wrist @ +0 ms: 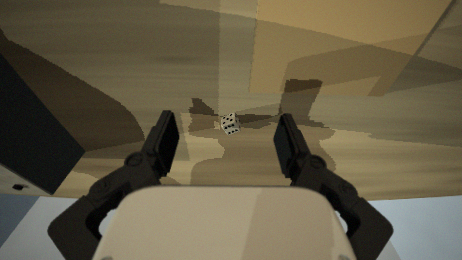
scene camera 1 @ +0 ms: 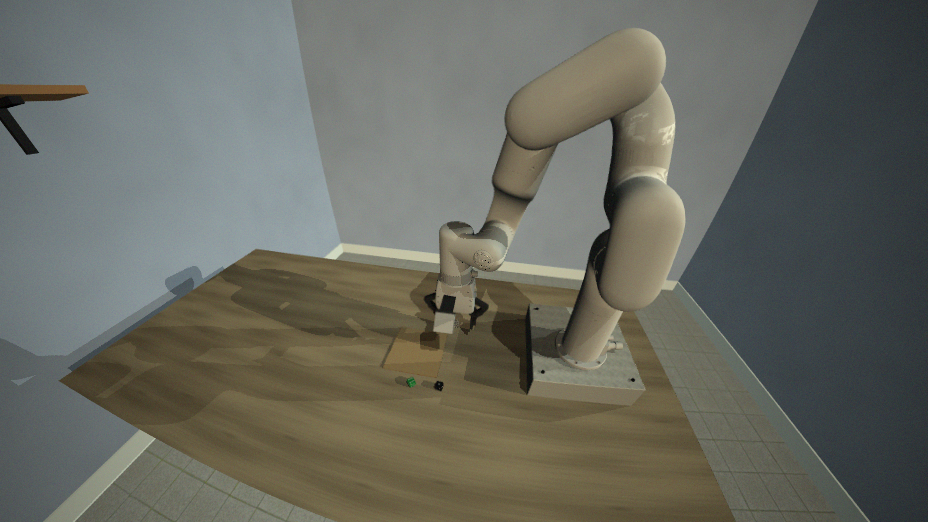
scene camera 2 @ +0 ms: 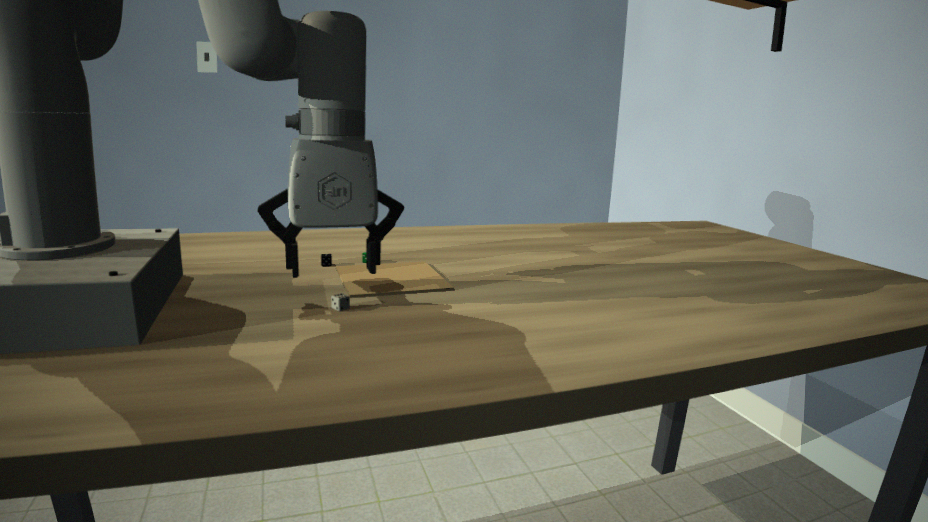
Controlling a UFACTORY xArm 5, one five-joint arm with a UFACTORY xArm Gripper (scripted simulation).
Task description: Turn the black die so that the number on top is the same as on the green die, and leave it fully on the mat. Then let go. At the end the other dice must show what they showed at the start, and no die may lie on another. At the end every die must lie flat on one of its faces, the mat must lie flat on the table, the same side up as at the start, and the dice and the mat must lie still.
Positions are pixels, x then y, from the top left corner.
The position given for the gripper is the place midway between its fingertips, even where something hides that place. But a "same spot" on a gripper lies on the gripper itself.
Scene:
gripper: wrist 227, 124; scene camera 1; scene camera 2
same spot on gripper: [scene camera 2: 288, 234] = [scene camera 1: 476, 309]

